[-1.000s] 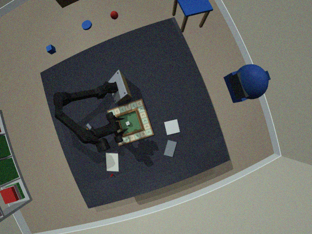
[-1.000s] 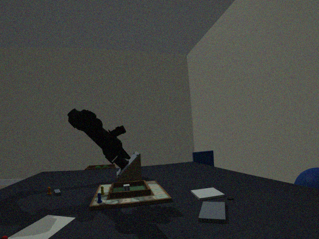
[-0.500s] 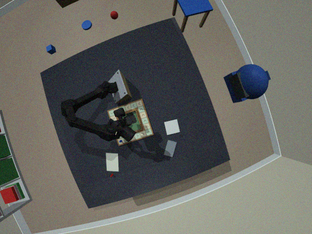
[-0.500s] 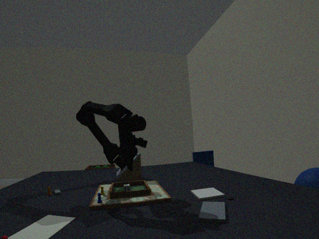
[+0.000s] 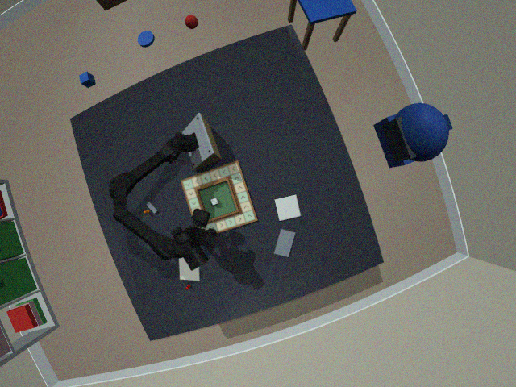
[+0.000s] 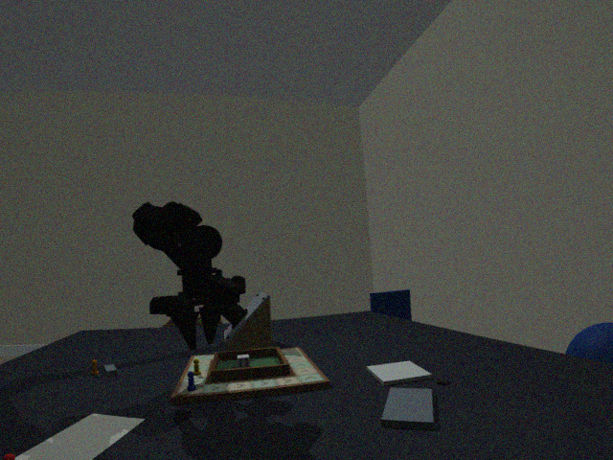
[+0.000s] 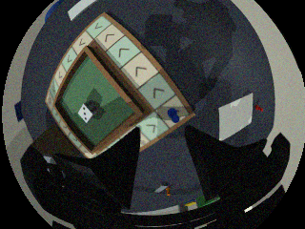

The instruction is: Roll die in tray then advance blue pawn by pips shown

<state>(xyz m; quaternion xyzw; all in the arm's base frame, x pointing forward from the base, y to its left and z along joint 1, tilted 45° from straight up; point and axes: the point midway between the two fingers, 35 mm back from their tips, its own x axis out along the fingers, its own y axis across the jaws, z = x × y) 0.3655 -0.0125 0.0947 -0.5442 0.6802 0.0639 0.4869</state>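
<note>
The blue pawn lies 60 mm below my gripper tip, 20 mm to the right of it and 10 mm ahead of it. From my gripper tip the other things lie so: green tray: 100 mm behind, 90 mm to the left, 80 mm below; then white die: 100 mm behind, 80 mm to the left, 60 mm below; then yellow pawn: 80 mm behind, 60 mm below, 20 mm to the right.
</note>
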